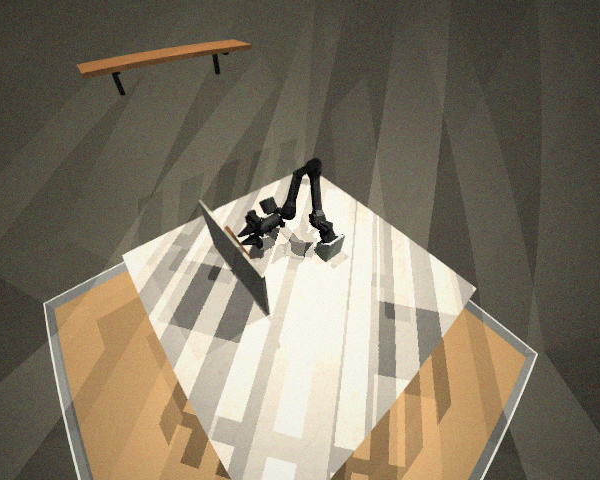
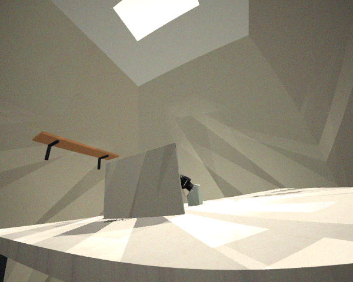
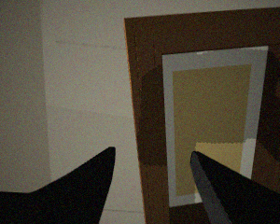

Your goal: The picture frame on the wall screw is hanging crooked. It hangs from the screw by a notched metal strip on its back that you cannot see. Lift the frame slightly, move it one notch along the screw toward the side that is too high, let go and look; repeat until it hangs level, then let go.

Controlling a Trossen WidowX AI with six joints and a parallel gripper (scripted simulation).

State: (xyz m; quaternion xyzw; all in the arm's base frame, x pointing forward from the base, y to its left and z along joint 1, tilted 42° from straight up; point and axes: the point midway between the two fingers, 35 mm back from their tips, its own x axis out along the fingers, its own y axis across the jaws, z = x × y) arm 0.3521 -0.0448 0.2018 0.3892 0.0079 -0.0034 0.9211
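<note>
Right now the wooden picture frame is 50 mm below my gripper tip and 30 mm ahead of it. Also, from my gripper tip: upright wall panel (70 mm below, 40 mm ahead, 10 mm to the left).
</note>
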